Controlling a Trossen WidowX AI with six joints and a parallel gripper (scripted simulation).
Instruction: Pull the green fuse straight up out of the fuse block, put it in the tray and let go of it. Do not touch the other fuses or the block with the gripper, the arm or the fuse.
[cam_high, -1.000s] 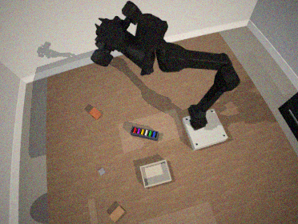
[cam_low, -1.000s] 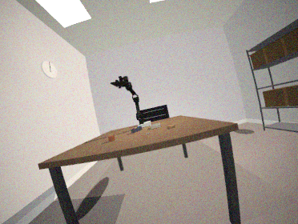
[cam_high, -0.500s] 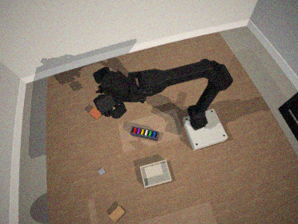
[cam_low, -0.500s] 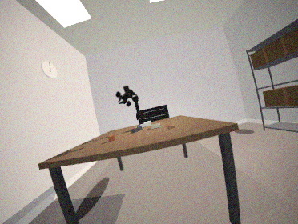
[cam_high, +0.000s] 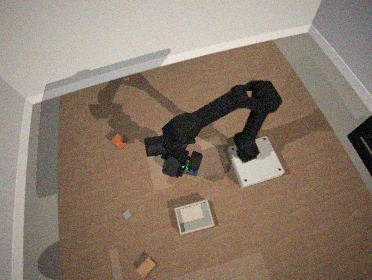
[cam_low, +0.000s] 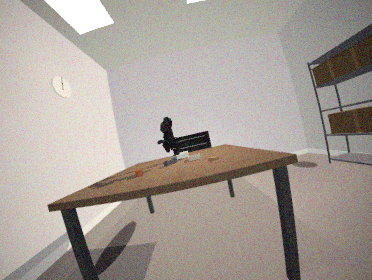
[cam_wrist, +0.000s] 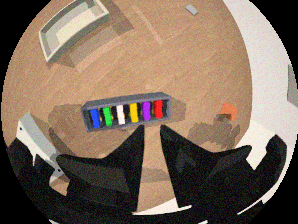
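My gripper tip is 4 cm past the green fuse, 2 cm to the right of it and 8 cm above it. The rest, counted from my gripper tip: orange piece: 21 cm ahead, 22 cm to the right, 8 cm below; small grey piece: 26 cm ahead, 11 cm to the left, 10 cm below.
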